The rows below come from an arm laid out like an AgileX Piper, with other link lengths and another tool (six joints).
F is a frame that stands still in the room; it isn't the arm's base.
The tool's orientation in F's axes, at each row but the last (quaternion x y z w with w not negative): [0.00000 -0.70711 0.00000 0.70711]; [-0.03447 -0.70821 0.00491 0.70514]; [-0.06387 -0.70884 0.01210 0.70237]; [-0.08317 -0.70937 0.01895 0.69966]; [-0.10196 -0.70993 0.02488 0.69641]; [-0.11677 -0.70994 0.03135 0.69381]
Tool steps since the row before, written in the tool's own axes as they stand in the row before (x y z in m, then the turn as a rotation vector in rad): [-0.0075 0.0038 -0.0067 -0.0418 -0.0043 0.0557]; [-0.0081 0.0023 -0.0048 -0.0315 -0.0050 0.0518]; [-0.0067 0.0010 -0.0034 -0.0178 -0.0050 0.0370]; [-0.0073 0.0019 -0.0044 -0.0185 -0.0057 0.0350]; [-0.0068 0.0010 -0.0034 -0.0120 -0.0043 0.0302]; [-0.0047 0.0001 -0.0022 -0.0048 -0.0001 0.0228]
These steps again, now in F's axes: [0.0067 0.0038 -0.0075 -0.0557 -0.0043 -0.0418]; [0.0049 0.0016 -0.0082 -0.0519 -0.0046 -0.0315]; [0.0035 0.0000 -0.0067 -0.0372 -0.0042 -0.0176]; [0.0046 0.0004 -0.0074 -0.0352 -0.0052 -0.0182]; [0.0036 -0.0006 -0.0068 -0.0304 -0.0031 -0.0119]; [0.0022 -0.0011 -0.0045 -0.0226 0.0016 -0.0055]
